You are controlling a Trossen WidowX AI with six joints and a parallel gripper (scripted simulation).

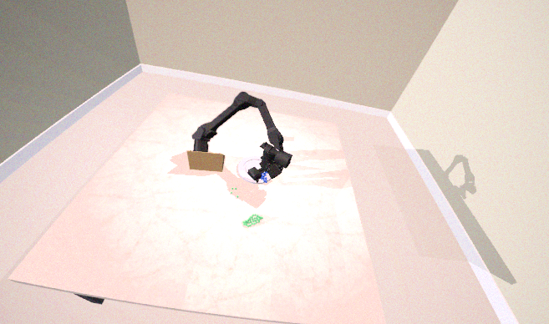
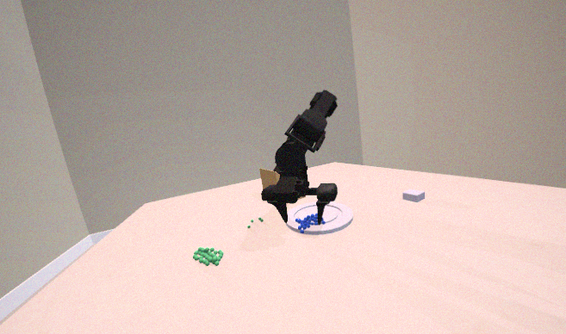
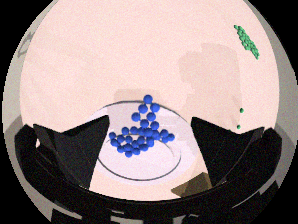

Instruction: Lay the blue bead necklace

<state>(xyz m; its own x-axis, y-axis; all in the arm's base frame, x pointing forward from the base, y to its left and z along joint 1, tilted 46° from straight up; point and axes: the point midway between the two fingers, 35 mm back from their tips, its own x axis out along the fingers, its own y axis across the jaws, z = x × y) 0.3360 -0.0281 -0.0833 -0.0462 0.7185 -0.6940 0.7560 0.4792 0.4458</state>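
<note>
The round white bead board is 80 mm to the left of my gripper tip, 40 mm behind it and 10 mm below it. Also, from my gripper tip: small grey block 370 mm to the left, 70 mm ahead, 10 mm below.
</note>
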